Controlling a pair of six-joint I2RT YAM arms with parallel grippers.
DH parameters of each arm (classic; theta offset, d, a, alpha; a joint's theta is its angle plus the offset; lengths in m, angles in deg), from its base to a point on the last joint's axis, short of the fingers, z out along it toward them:
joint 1: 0 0.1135 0.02 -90
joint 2: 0 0 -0.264 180
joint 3: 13.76 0 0.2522 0
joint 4: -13.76 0 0.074 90
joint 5: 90 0 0 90
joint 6: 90 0.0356 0 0
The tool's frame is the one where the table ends.
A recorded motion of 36 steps. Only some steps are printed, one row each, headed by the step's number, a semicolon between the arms.
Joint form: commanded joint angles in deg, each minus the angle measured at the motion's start. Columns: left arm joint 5, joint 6, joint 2, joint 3, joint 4, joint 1; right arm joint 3, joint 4, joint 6, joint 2, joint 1, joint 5.
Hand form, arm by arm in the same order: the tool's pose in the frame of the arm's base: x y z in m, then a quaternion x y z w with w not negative. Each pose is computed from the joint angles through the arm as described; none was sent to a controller.
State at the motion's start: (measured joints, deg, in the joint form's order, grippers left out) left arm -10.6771 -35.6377 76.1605 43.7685 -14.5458 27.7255; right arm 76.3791 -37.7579 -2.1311 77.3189 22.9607 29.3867
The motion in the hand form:
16: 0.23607 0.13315 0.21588 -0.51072 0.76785 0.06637 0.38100; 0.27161 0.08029 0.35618 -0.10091 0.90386 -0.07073 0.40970
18: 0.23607 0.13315 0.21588 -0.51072 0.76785 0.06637 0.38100; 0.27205 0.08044 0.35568 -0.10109 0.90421 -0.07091 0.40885
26: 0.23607 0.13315 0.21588 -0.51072 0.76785 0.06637 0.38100; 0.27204 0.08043 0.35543 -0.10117 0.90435 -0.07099 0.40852
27: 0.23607 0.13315 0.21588 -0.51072 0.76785 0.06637 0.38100; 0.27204 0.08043 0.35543 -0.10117 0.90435 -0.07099 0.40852
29: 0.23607 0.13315 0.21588 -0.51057 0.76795 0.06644 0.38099; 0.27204 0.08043 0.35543 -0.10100 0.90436 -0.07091 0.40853
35: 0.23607 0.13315 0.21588 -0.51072 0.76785 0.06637 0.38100; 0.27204 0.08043 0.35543 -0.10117 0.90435 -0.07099 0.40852
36: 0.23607 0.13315 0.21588 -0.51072 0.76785 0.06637 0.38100; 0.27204 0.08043 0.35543 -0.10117 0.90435 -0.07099 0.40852
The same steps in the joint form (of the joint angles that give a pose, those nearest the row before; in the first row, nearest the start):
16: -0.33 0.87 -0.63 0.59 0.15 0.26; 0.15 -5.16 0.72 -0.70 -4.46 -12.98
18: -0.33 0.87 -0.63 0.59 0.15 0.26; 0.15 -5.16 0.72 -0.59 -4.46 -12.98
26: -0.33 0.87 -0.63 0.59 0.15 0.26; 0.11 -5.16 0.72 -0.59 -4.46 -12.98
27: -0.33 0.87 -0.63 0.59 0.15 0.26; 0.11 -5.16 0.72 -0.59 -4.46 -12.98
29: -0.33 0.90 -0.63 0.59 0.15 0.26; 0.11 -5.16 0.74 -0.59 -4.46 -12.98
35: -0.33 0.87 -0.63 0.59 0.15 0.26; 0.11 -5.16 0.72 -0.59 -4.46 -12.98
36: -0.33 0.87 -0.63 0.59 0.15 0.26; 0.11 -5.16 0.72 -0.59 -4.46 -12.98

